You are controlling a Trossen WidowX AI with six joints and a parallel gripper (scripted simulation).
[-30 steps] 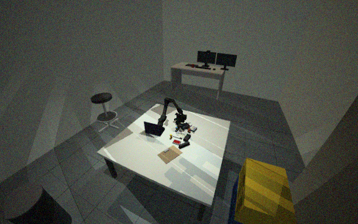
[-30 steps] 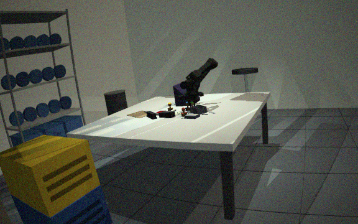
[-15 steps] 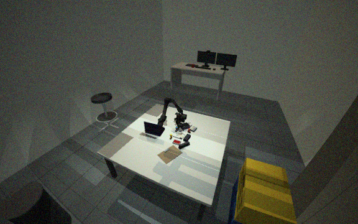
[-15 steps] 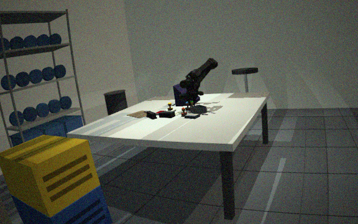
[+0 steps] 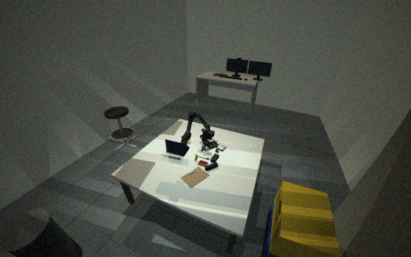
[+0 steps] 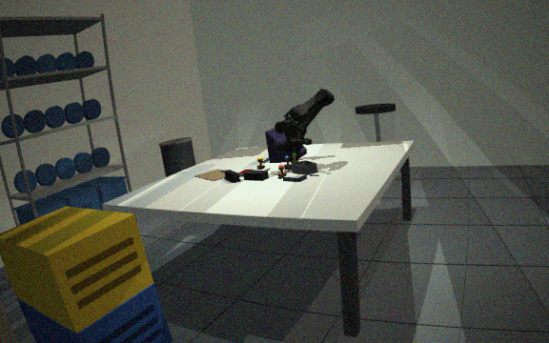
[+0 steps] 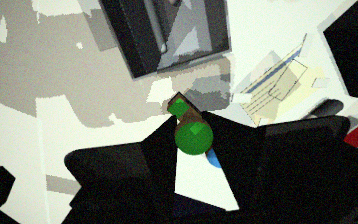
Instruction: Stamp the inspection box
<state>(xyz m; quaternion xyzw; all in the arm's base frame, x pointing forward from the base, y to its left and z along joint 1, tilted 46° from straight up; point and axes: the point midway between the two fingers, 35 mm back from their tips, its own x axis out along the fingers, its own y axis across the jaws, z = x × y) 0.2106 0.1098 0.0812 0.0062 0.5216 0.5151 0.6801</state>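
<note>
Right now my gripper tip is 10 mm past the blue-knobbed stamp, 40 mm to the left of it and 20 mm above it. Also, from my gripper tip: pale card: 90 mm ahead, 90 mm to the right, 40 mm below; then dark tray: 70 mm ahead, 80 mm to the left, 30 mm below; then green stamp: right at my gripper tip.
</note>
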